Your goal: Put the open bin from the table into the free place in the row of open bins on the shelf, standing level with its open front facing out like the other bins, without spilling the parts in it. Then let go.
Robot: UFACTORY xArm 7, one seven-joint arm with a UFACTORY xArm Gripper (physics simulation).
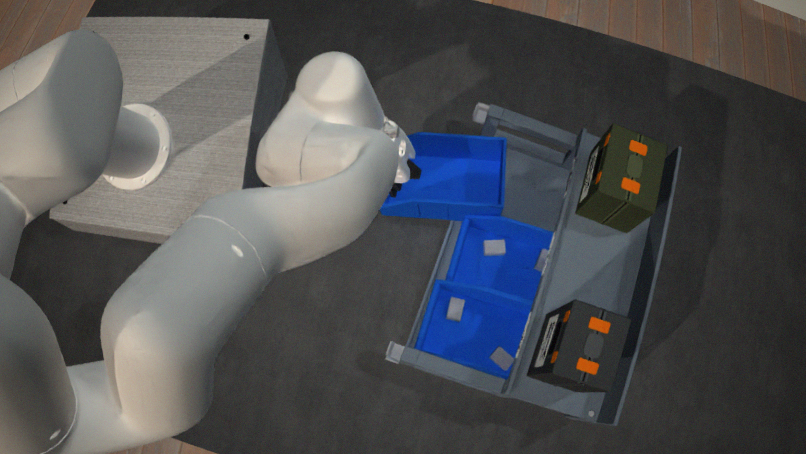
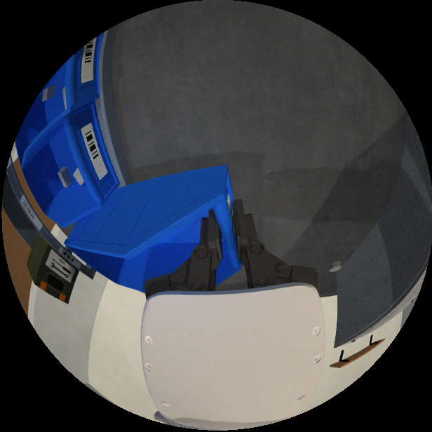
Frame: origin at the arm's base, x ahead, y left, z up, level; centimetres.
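Seen in the pictures: arm's base, link origin: point(image 1: 134, 147).
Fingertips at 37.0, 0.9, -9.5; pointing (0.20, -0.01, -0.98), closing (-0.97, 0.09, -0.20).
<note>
Pixels of each thing's middle, then the offset from my fingertips to it, as dx, dy, dz. "*": a spot on its surface instead.
- blue open bin, surface spot: point(image 1: 451, 174) * +8.9, +2.9, +0.3
- grey shelf, surface spot: point(image 1: 597, 270) * +28.8, -11.5, +9.0
- side rail, body centre: point(image 1: 538, 129) +20.6, +9.0, +6.5
- green case, body centre: point(image 1: 621, 180) +30.4, -0.3, +13.8
The blue open bin point(image 1: 451, 174) point(image 2: 145, 215) is held at its front wall by my gripper point(image 1: 404, 180) point(image 2: 226, 211), which is shut on that wall with one finger inside and one outside. The bin's rear end reaches the shelf's near edge, beside the free place point(image 1: 535, 197). It looks roughly level; its height is hard to tell. No parts show in the visible area of its floor, and the gripper hides some of it. Two blue bins with grey parts stand in the row: the nearer one point(image 1: 513, 276) point(image 2: 45, 180) and the farther one point(image 1: 473, 338) point(image 2: 55, 75).
The grey shelf point(image 1: 597, 270) point(image 2: 112, 125) has a side rail point(image 1: 530, 125) bounding the free place. A green case point(image 1: 614, 180) point(image 2: 55, 275) and a dark case point(image 1: 586, 344) stand on its rear part. The robot's grey pedestal point(image 1: 197, 112) point(image 2: 390, 225) is behind the gripper.
</note>
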